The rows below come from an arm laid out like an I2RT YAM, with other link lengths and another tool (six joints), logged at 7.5 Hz.
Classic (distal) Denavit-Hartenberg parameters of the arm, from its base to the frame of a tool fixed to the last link. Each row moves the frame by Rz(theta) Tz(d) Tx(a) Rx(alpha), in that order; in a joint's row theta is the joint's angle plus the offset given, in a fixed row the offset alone. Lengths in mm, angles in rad.
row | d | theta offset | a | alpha
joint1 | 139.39 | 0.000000 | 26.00 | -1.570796
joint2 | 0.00 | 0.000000 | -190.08 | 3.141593
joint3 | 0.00 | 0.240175 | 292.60 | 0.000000
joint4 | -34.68 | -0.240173 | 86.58 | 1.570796
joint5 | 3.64 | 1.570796 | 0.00 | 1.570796
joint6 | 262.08 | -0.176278 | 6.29 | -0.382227
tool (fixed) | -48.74 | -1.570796 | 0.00 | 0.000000
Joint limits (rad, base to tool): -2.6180..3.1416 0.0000..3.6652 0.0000..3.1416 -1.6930..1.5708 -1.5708..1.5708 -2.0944..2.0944
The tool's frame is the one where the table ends.
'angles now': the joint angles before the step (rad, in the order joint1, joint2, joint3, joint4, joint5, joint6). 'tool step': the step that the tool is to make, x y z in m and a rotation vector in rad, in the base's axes. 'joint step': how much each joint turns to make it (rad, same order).
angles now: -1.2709 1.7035 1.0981 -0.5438 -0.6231 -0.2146
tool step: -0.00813 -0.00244 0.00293 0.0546 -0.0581 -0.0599
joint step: -0.0389 -0.0126 -0.0256 0.0133 -0.0561 0.0606
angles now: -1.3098 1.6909 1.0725 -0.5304 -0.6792 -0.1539
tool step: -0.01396 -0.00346 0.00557 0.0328 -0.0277 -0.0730
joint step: -0.0374 -0.0496 -0.0434 0.0072 -0.0168 0.0606
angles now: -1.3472 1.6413 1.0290 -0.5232 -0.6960 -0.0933
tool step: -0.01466 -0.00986 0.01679 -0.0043 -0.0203 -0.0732
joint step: -0.0362 -0.0709 -0.0293 0.0015 -0.0007 0.0542
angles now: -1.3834 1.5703 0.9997 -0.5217 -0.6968 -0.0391
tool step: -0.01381 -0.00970 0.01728 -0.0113 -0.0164 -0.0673
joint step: -0.0317 -0.0663 -0.0209 0.0003 0.0046 0.0496
